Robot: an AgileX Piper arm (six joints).
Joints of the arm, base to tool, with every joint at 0 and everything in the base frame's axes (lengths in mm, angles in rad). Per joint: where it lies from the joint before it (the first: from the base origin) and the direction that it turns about. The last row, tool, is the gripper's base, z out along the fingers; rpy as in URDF.
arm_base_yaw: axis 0 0 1 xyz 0.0 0.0 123.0
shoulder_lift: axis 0 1 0 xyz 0.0 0.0 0.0
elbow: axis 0 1 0 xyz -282.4 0.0 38.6
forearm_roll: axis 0.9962 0 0.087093 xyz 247.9 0.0 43.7
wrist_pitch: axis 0 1 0 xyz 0.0 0.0 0.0
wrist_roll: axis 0.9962 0 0.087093 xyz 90.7 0.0 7.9
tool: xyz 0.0 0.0 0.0 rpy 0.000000 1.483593 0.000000
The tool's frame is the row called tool.
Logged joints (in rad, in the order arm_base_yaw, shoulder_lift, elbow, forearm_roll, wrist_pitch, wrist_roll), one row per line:
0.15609, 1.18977, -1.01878, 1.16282, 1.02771, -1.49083
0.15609, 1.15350, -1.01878, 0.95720, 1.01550, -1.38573
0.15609, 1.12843, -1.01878, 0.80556, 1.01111, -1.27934
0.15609, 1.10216, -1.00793, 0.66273, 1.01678, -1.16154
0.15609, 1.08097, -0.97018, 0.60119, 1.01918, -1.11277
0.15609, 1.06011, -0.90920, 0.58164, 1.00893, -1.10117
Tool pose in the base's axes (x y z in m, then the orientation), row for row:
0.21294, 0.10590, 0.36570, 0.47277, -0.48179, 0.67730, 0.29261
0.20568, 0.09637, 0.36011, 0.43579, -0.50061, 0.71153, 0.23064
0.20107, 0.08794, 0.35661, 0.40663, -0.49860, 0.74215, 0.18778
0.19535, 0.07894, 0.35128, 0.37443, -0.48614, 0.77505, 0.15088
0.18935, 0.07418, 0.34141, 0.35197, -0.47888, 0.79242, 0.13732
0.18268, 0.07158, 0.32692, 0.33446, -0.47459, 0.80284, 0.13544
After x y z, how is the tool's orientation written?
As a quaternion, w x y z.
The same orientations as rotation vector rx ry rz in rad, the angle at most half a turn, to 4 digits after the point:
-1.1792, 1.6577, 0.7162
-1.2458, 1.7706, 0.5739
-1.2575, 1.8717, 0.4736
-1.2447, 1.9843, 0.3863
-1.2393, 2.0507, 0.3554
-1.2386, 2.0953, 0.3535

